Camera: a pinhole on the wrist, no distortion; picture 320 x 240 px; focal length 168.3 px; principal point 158.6 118.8 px. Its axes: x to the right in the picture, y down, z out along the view. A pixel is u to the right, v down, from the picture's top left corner.
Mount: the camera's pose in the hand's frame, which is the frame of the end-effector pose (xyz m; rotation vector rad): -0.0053 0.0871 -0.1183 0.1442 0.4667 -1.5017
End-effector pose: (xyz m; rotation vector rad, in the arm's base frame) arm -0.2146 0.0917 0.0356 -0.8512 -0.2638 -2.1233
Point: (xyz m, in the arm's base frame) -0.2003 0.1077 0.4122
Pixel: 142.6 169.1
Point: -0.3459 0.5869 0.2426
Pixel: 253.8 50.8
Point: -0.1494 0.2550 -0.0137
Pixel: outside the picture
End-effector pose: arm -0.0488 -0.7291 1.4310 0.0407 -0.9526 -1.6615
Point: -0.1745 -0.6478 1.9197
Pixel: 55.5 150.6
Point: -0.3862 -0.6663 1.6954
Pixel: 157.1 139.4
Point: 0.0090 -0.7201 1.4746
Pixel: 109.9 79.6
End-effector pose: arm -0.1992 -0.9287 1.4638 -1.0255 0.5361 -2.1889
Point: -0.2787 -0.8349 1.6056
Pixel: 301.0 120.8
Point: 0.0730 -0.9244 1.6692
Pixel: 130.3 74.8
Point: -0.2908 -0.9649 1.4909
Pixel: 269.6 210.2
